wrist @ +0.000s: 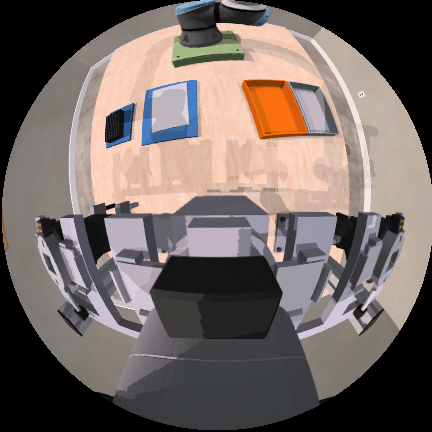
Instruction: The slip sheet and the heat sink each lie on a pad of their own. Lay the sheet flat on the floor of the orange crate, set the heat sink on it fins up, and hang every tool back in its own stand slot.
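Frame: origin at the arm's base, x right, y ahead, z up, level; metres.
Seen in the pictures: arm's base, origin of the base link: [200,39].
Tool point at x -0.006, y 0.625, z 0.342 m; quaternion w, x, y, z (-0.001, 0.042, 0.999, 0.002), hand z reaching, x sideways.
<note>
Pixels of each thing's top centre, then the offset from my tool point to it. "*": a spot on its surface instead.
- slip sheet, middle of its top: [168,104] dy -0.301, dx +0.118, dz -0.365 m
- larger blue pad, surface spot: [193,107] * dy -0.273, dx +0.046, dz -0.367 m
- black finned heat sink, middle of its top: [111,124] dy -0.289, dx +0.307, dz -0.337 m
- smaller blue pad, surface spot: [130,122] * dy -0.281, dx +0.249, dz -0.369 m
The slip sheet [170,106], pale grey and flat, lies on the larger blue pad [193,107] at the upper left. The black finned heat sink [114,126] lies fins up on the smaller blue pad [130,122] farther left. The orange crate [280,107] stands at the upper right and its floor is bare. The grey tool stand [129,231] spans the lower half, on both sides of the black wrist block [216,297]. Dark tool parts show in the stand at its left and right, partly hidden. No gripper fingers show on the wrist.
A grey crate [314,106] stands against the right side of the orange crate. The arm's base stands on a green plate [207,57] at the top. The stand's upright plates and outer brackets are close around the wrist block.
</note>
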